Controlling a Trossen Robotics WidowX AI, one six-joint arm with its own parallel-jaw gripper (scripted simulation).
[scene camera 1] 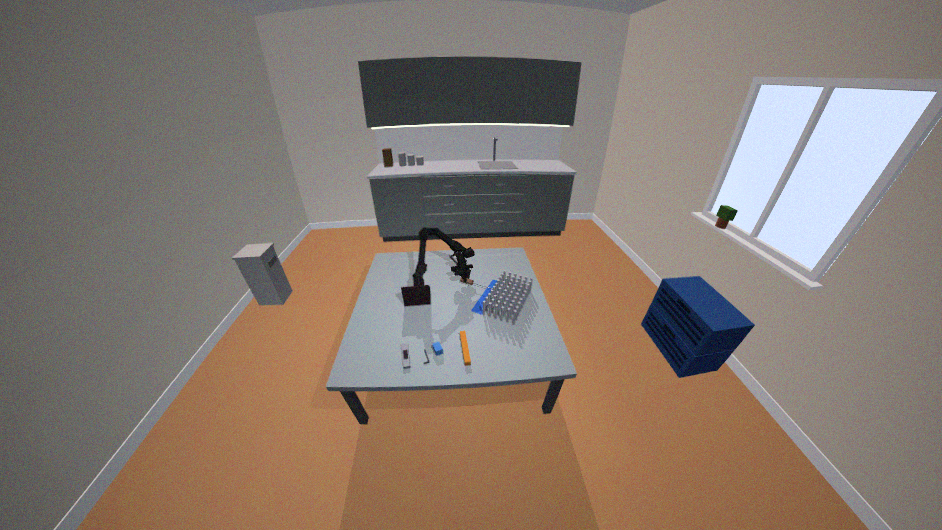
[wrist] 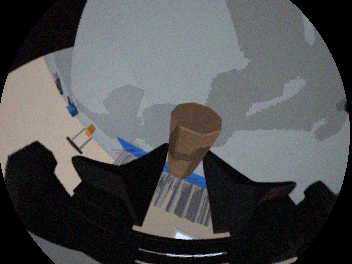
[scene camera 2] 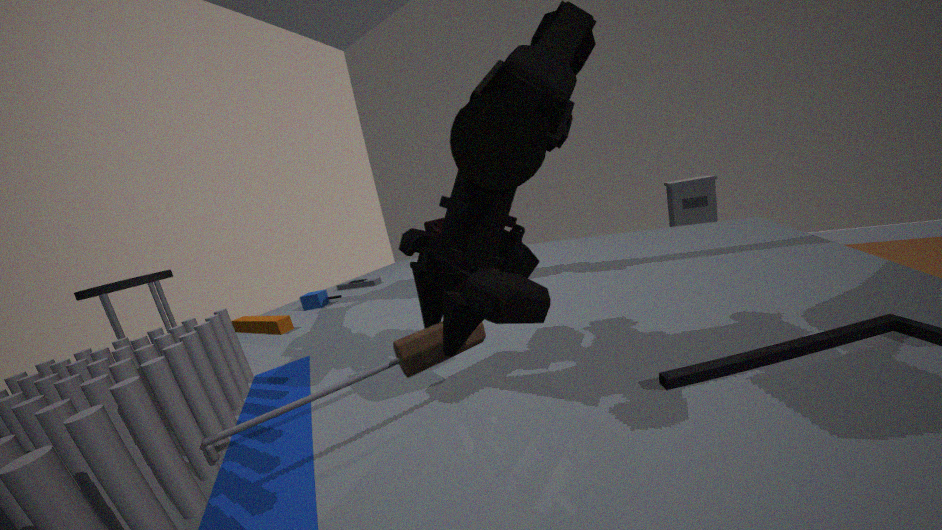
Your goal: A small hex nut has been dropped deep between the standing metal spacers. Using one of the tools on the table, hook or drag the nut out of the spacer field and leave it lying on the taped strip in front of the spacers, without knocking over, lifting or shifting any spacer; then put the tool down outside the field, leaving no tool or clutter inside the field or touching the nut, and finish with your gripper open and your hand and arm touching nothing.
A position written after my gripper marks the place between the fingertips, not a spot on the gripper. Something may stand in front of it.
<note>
I see my gripper (scene camera 2: pixel 438 343) and an orange block (scene camera 2: pixel 273 325).
My gripper is seen too in the wrist view (wrist: pixel 186 149).
</note>
